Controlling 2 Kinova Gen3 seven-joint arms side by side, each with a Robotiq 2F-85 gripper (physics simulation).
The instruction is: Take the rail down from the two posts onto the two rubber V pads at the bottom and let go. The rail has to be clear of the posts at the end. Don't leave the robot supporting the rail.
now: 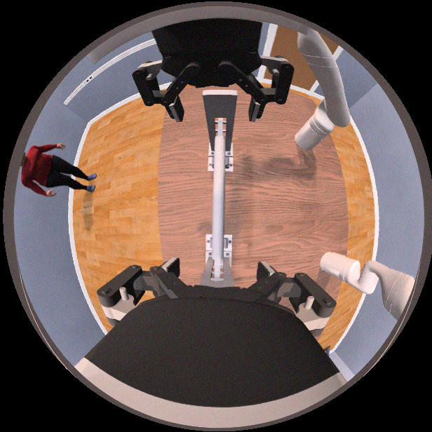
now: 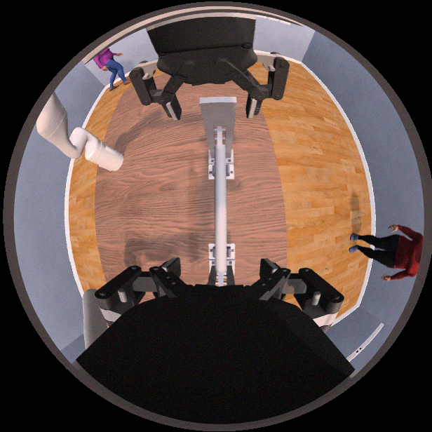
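The pale grey rail (image 1: 219,200) (image 2: 220,205) runs lengthwise between the left post (image 1: 209,277) (image 2: 218,112) and the right post (image 1: 220,102) (image 2: 214,276), its ends at their slots. White base plates with the pads show below it, at the left post (image 1: 226,250) (image 2: 229,172) and the right post (image 1: 228,165) (image 2: 229,252); the rail partly hides them, and its exact height is unclear. My left gripper (image 1: 218,269) (image 2: 212,112) is open, its fingers apart on both sides of the left post. My right gripper (image 2: 219,267) (image 1: 215,114) is open likewise around the right post.
The brown wooden table (image 1: 285,200) (image 2: 150,200) lies under the posts. White arm links (image 1: 314,131) (image 1: 340,266) (image 2: 104,155) stand off to one side of the rail. A person in red (image 1: 40,165) (image 2: 409,250) is on the other side. A person in purple (image 2: 105,59) stands far back.
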